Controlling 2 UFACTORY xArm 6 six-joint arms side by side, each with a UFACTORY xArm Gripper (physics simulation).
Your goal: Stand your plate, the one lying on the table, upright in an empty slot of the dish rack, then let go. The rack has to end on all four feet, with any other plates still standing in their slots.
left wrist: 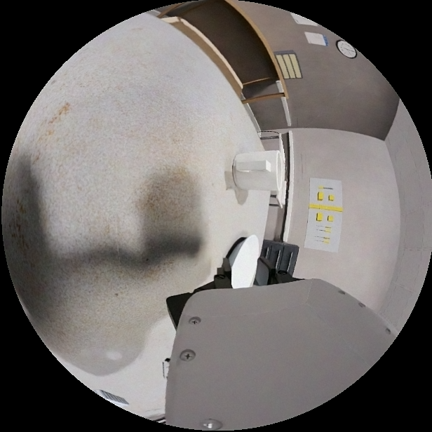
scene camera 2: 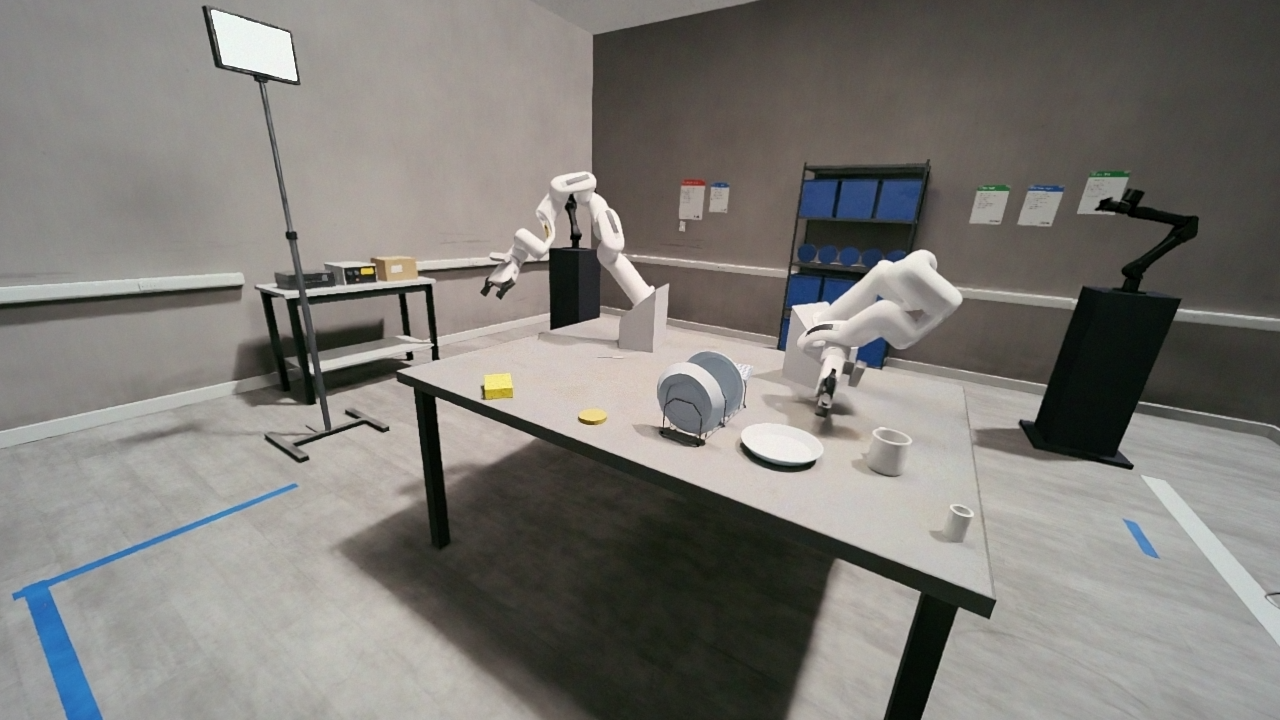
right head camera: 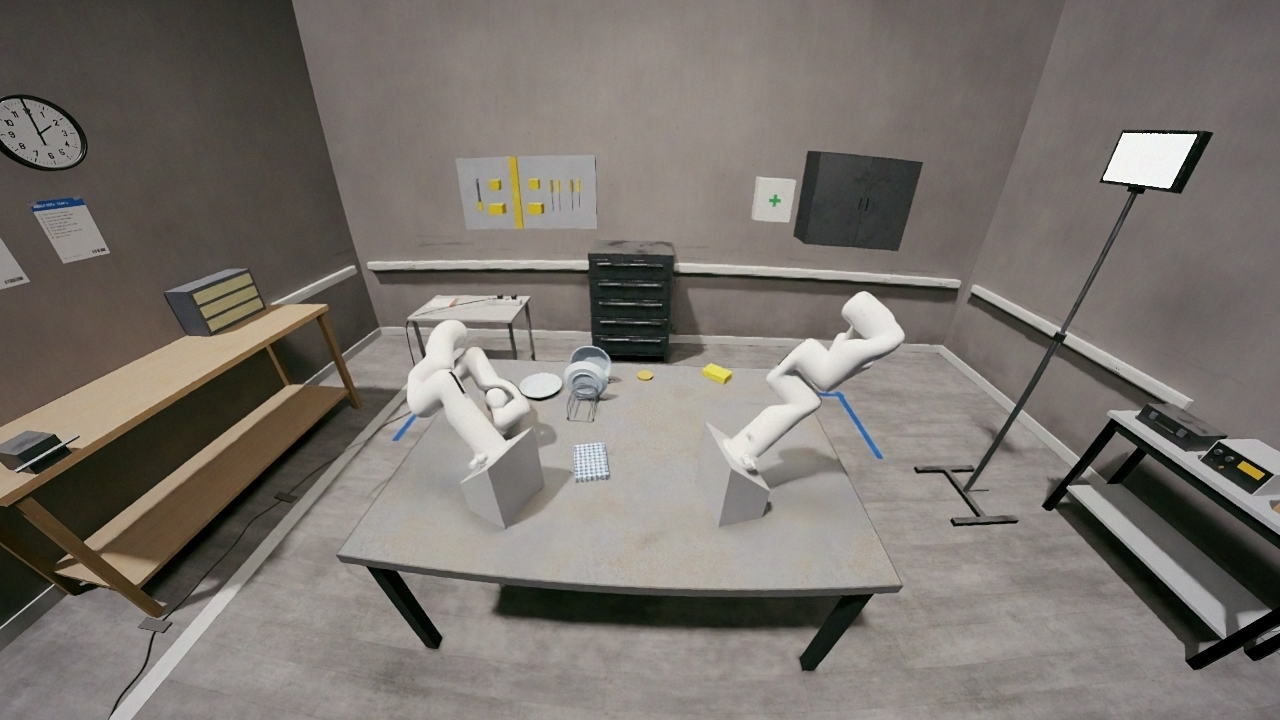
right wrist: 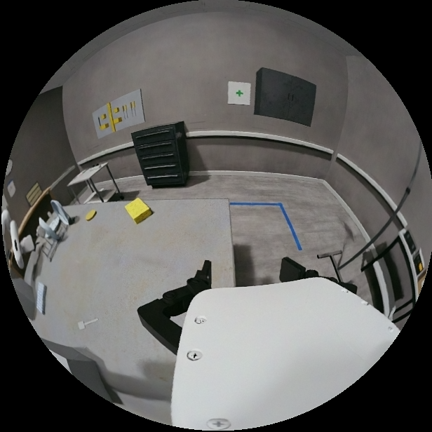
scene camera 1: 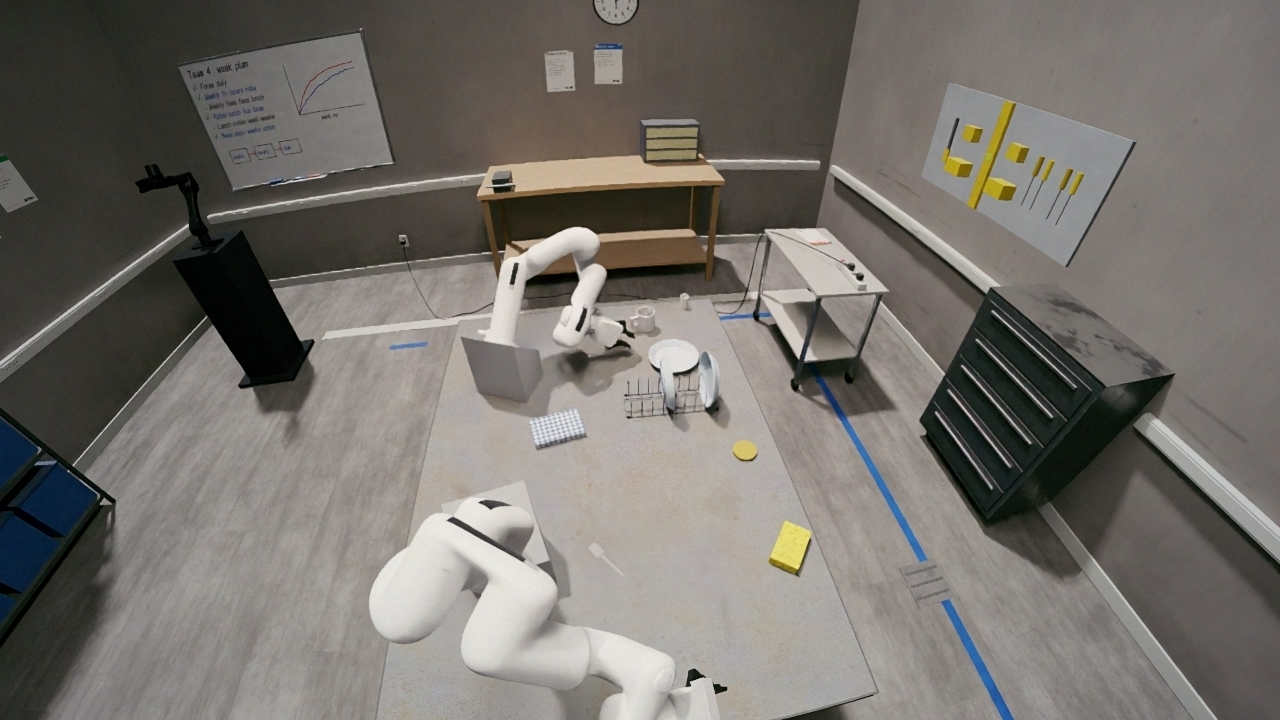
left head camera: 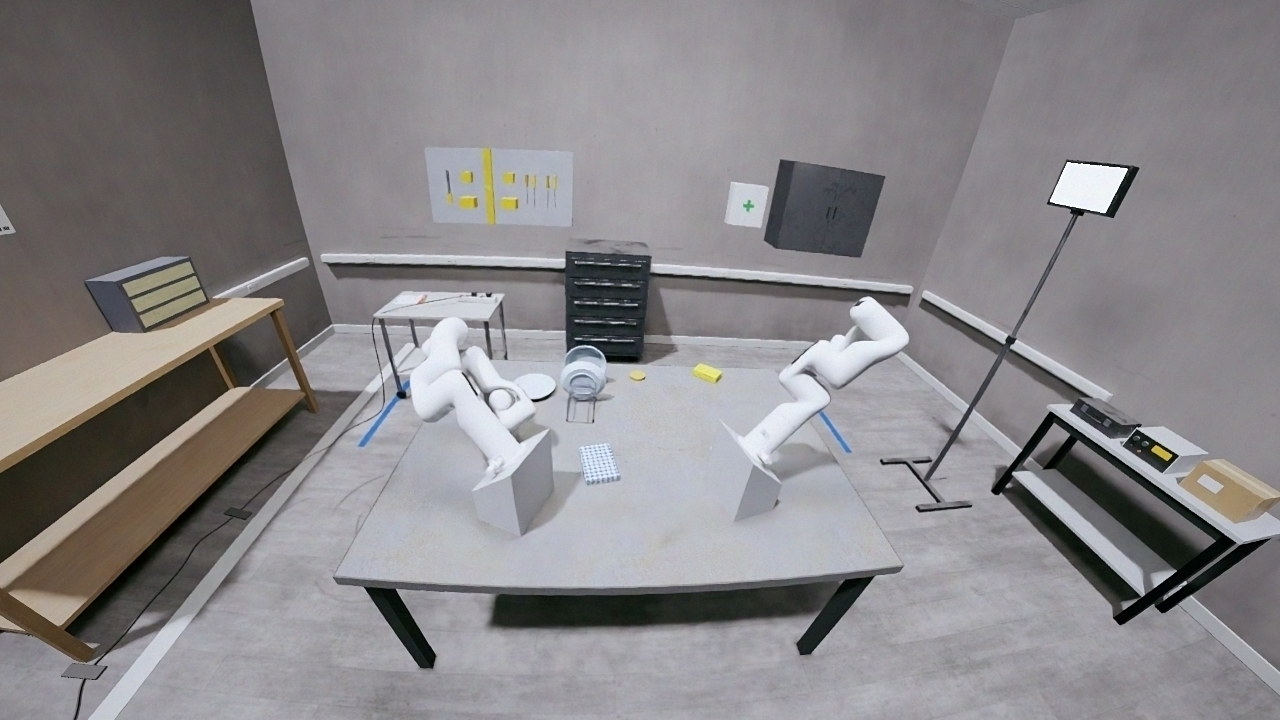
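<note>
The white plate lies flat on the table beside the wire dish rack. Two blue-grey plates stand upright in the rack, towards its right end in scene camera 1; slots at its left end are empty. My left gripper is open, low over the table and nearly level. Its fingers point towards the plate's side, with a gap to the rim. My right gripper is open and empty, high and far from the rack.
A white mug stands near the left gripper and the plate, with a small cup beyond. A checked cloth, a yellow disc, a yellow sponge and a white utensil lie on the table.
</note>
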